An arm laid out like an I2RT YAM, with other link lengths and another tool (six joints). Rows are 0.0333 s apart.
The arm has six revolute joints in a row. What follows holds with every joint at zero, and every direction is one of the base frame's.
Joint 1 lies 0.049 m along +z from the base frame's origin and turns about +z.
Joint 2 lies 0.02 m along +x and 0.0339 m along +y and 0.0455 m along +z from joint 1 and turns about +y.
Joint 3 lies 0.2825 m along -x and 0.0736 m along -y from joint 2 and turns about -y.
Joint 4 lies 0.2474 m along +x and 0.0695 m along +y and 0.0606 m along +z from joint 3 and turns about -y.
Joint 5 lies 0.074 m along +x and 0.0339 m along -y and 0.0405 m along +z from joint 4 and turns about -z.
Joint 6 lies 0.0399 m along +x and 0.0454 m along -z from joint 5 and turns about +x.
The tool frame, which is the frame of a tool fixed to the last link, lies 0.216 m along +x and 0.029 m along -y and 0.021 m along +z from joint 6; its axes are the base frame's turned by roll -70.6, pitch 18.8 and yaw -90 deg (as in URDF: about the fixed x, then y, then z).
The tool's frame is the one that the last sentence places.
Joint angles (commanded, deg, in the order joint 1, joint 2, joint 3, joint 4, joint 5, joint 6), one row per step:
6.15, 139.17, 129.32, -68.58, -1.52, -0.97
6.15, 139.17, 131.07, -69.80, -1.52, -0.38
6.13, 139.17, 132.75, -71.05, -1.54, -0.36
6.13, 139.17, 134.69, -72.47, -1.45, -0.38
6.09, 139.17, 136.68, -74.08, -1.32, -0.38
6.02, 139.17, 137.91, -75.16, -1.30, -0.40
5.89, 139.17, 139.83, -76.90, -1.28, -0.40
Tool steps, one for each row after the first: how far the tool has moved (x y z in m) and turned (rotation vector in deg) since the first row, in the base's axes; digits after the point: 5 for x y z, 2 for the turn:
0.00204, 0.00000, 0.00846, 0.18, -0.50, -0.58
0.00357, 0.00005, 0.01652, 0.25, -0.92, -0.61
0.00525, -0.00017, 0.02590, 0.21, -1.45, -0.61
0.00586, -0.00110, 0.03526, 0.13, -1.84, -0.68
0.00562, -0.00191, 0.04087, 0.12, -1.99, -0.73
0.00472, -0.00341, 0.04947, 0.12, -2.18, -0.87

